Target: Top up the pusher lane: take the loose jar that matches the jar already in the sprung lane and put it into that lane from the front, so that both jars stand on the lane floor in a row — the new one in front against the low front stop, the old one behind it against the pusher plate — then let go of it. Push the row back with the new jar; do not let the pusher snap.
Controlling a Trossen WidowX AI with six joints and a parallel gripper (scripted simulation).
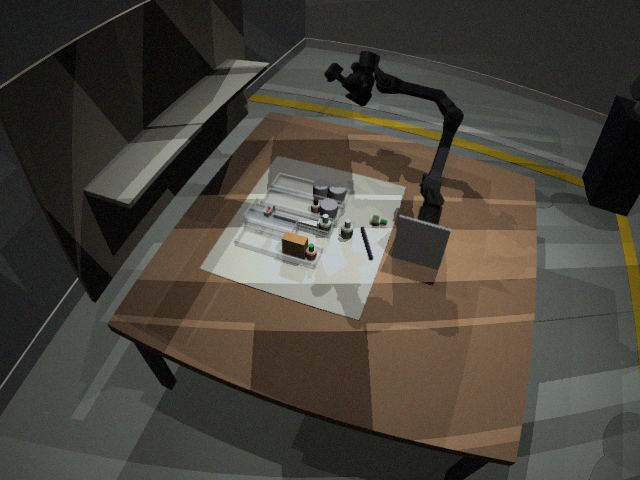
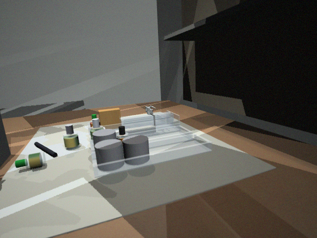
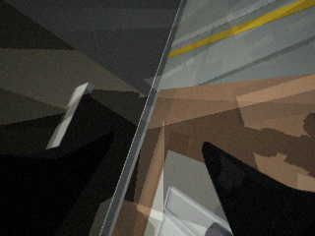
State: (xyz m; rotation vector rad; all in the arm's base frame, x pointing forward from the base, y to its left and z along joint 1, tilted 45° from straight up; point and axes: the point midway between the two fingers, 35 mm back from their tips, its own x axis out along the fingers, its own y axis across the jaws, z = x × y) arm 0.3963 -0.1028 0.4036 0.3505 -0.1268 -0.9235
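My gripper tip is 220 mm past the black stick, 390 mm to the right of it and 350 mm above it. From my gripper tip the other things lie so: pusher plate 40 mm ahead, 400 mm to the left, 310 mm below; clear rack 80 mm ahead, 390 mm to the left, 340 mm below; brown box 10 mm behind, 500 mm to the left, 320 mm below.
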